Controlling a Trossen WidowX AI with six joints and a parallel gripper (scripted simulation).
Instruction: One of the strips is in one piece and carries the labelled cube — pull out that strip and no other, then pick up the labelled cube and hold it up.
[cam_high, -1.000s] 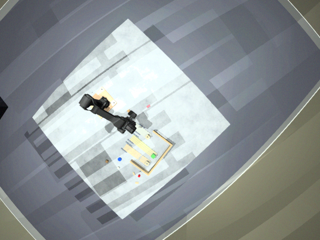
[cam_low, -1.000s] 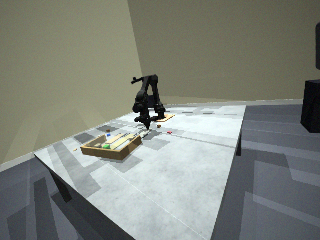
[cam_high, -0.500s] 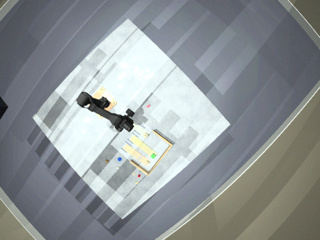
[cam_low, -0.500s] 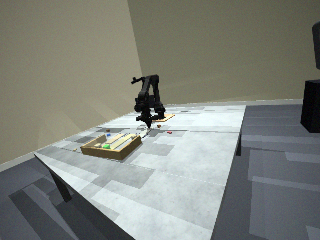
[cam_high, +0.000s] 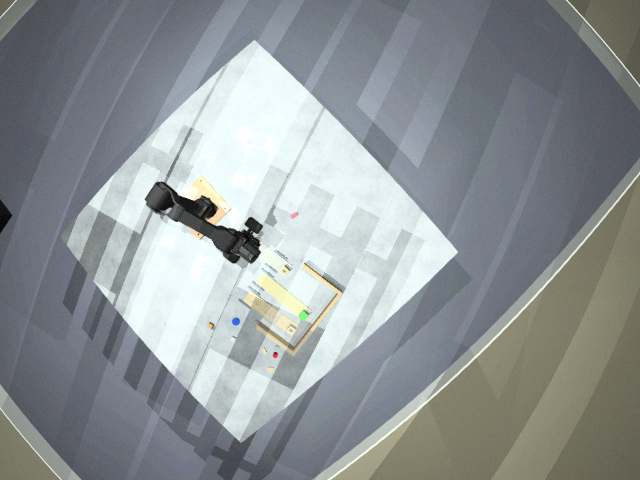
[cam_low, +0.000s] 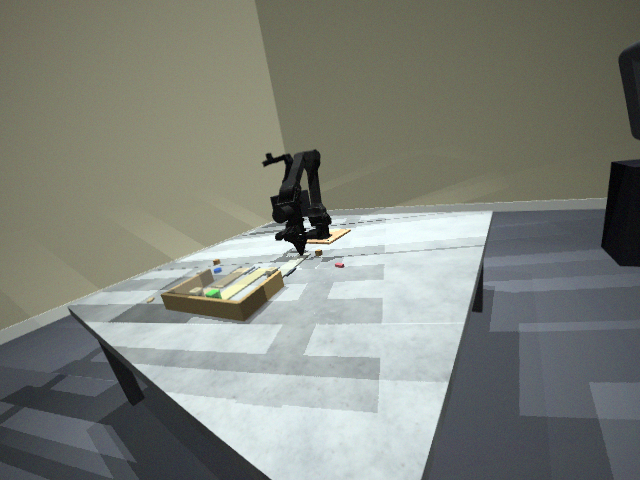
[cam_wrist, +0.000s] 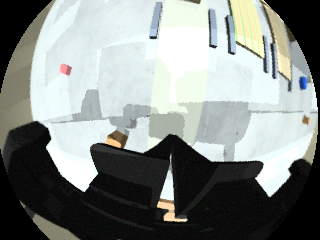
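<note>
Right now the pale strip is 90 mm ahead of my gripper tip and 10 mm to the left of it. Also, from my gripper tip: blue disc: 290 mm to the right, 190 mm ahead; red piece: 410 mm ahead, 280 mm to the right, 10 mm above; pink block: 210 mm to the left, 70 mm ahead.
</note>
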